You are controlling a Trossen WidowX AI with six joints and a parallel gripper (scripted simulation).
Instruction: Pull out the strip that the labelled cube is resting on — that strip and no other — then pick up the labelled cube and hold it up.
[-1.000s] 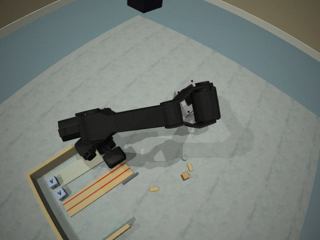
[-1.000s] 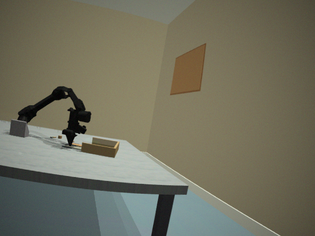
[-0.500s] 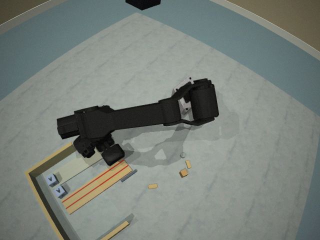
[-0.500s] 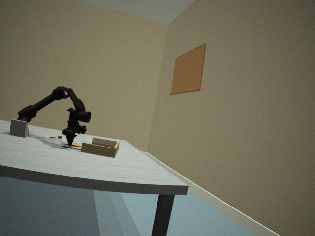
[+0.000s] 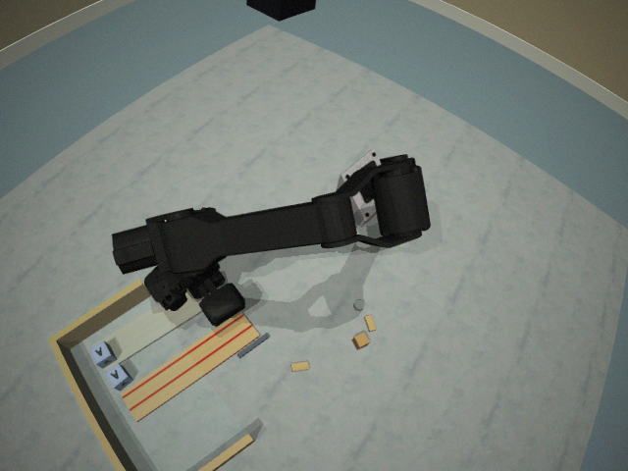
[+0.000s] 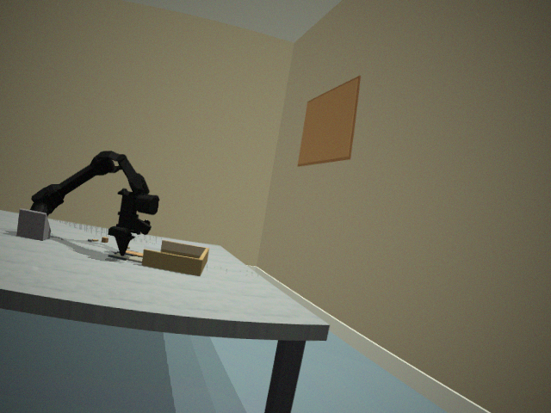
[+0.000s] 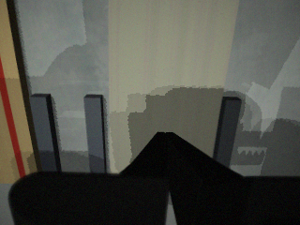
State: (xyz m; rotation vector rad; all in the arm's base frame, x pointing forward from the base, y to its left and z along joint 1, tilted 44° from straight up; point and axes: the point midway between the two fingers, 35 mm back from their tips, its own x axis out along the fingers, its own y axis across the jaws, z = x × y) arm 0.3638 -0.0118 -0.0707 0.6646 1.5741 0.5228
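Right now my gripper tip is 10 cm short of the pale cream strip and 1 cm to the left of it.
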